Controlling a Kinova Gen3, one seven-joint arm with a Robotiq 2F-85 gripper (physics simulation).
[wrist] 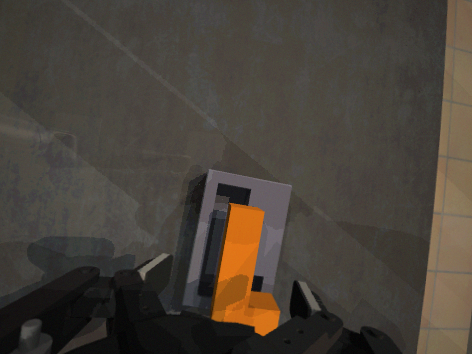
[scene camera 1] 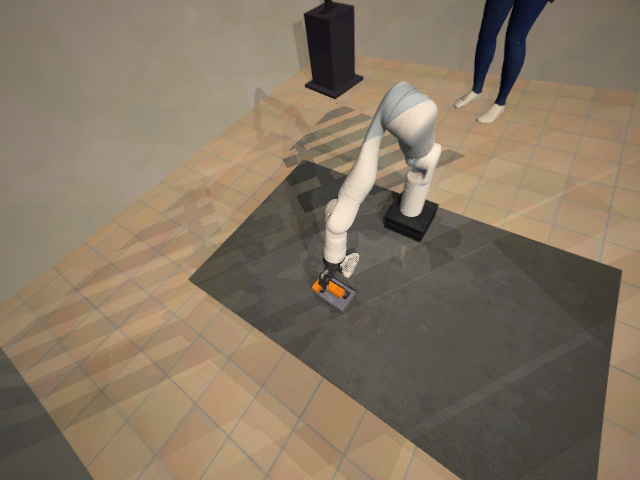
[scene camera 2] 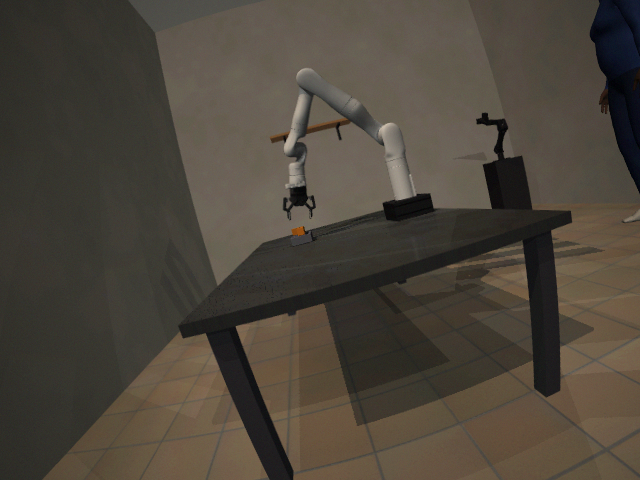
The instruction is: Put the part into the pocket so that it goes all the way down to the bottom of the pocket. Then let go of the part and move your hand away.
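Places are measured from the arm's base along level axes (x ahead, y left, z up), in metres.
Pixels of known places: gripper, fingertip midpoint: (wrist: 230, 281) (scene camera 1: 332, 279) (scene camera 2: 300, 219); arm's base, origin of the base link: (scene camera 1: 410, 208) (scene camera 2: 405, 197).
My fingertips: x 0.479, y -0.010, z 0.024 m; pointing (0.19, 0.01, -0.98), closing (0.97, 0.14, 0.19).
Note:
For each thing: its top centre in the pictures, then the offset to it from my fingertips. "pt": a spot on its surface instead. Level surfaces: height alone.
- orange part, middle of its top: (wrist: 253, 273) (scene camera 1: 327, 288) (scene camera 2: 297, 228) dx +0.026, dy -0.004, dz -0.037 m
- grey block, middle of its top: (wrist: 238, 244) (scene camera 1: 333, 291) (scene camera 2: 301, 234) dx +0.012, dy +0.009, dz -0.067 m
- dark pocket, surface spot: (wrist: 233, 192) pt dx -0.007, dy +0.057, dz -0.098 m
- dark table, its level: dz -0.103 m
The orange part (scene camera 1: 333, 290) (scene camera 2: 298, 231) (wrist: 240, 250), a long bar with a short side leg at one end, rests on the grey block (scene camera 1: 345, 304) (scene camera 2: 302, 239) (wrist: 275, 215). It stands clearly proud of the block's top, and in scene camera 2 its top looks slightly tilted. In the wrist view the dark pocket (wrist: 233, 192) shows beyond the bar's far end and along its left side, with a small dark patch on its right. How the underside sits is hidden. My gripper (scene camera 1: 324, 284) (scene camera 2: 300, 215) (wrist: 230, 281) is open and empty above the part, with its fingertips apart on either side in the wrist view.
The block stands on the dark table (scene camera 1: 439, 351) (scene camera 2: 361, 258), near one edge. The arm's black base (scene camera 1: 410, 219) (scene camera 2: 408, 206) is farther back. A dark pedestal (scene camera 1: 330, 49) (scene camera 2: 509, 183) and a person (scene camera 1: 511, 56) (scene camera 2: 620, 51) stand beyond the table.

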